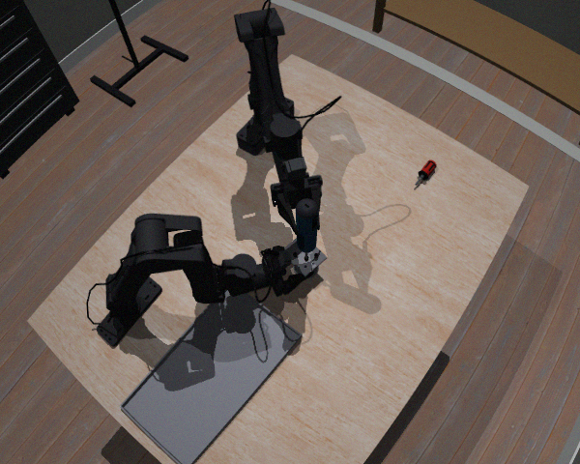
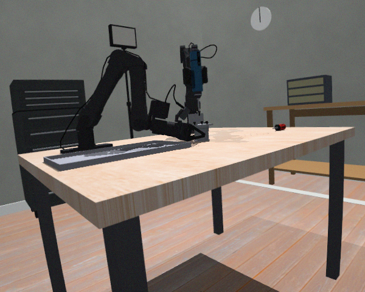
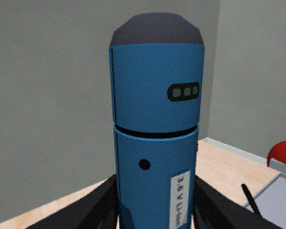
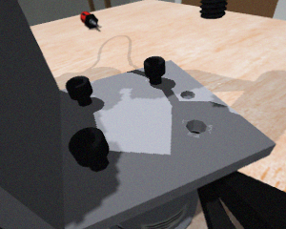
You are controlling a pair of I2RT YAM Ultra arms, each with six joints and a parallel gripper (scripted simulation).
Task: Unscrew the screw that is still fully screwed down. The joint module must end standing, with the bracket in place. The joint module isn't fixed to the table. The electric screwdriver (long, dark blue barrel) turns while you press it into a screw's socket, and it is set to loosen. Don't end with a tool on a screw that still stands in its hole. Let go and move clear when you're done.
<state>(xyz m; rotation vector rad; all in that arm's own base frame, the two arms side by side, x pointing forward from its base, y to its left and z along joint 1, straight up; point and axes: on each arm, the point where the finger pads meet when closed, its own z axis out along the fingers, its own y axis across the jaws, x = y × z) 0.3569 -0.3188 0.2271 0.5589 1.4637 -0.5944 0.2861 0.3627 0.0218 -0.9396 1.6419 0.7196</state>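
The grey bracket lies 50 mm above my right hand. The rest, counted from my right hand: shallow grey tray (350 mm to the right, 50 mm behind, 20 mm below); then small red-handled screwdriver (410 mm to the left, 150 mm ahead, 10 mm below).
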